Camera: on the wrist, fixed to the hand. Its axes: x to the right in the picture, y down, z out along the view.
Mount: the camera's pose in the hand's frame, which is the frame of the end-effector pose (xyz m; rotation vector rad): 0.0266 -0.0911 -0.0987 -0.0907 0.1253 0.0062
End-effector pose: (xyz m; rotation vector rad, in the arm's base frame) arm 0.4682 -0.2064 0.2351 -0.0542 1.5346 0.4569
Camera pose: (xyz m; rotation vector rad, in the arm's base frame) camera 0.4029 -0.3142 0.1816 -0.1510 1.6366 0.5363
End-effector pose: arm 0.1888 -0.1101 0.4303 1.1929 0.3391 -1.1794
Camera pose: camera 0.1580 -0.0319 0.3222 1.1902 0.4782 -1.0752
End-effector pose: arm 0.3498 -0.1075 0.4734 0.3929 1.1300 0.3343
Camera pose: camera 0.2750 -0.1628 0.3730 0.2987 1.2314 0.4187
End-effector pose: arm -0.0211 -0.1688 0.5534 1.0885 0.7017 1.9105
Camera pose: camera -0.0818 -0.1060 0.4479 0.9222 0.6741 2.0092
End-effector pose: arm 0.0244 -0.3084 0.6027 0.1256 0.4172 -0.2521
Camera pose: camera -0.0144 -0.3847 0.4959 0.0538 0.5519 -0.2195
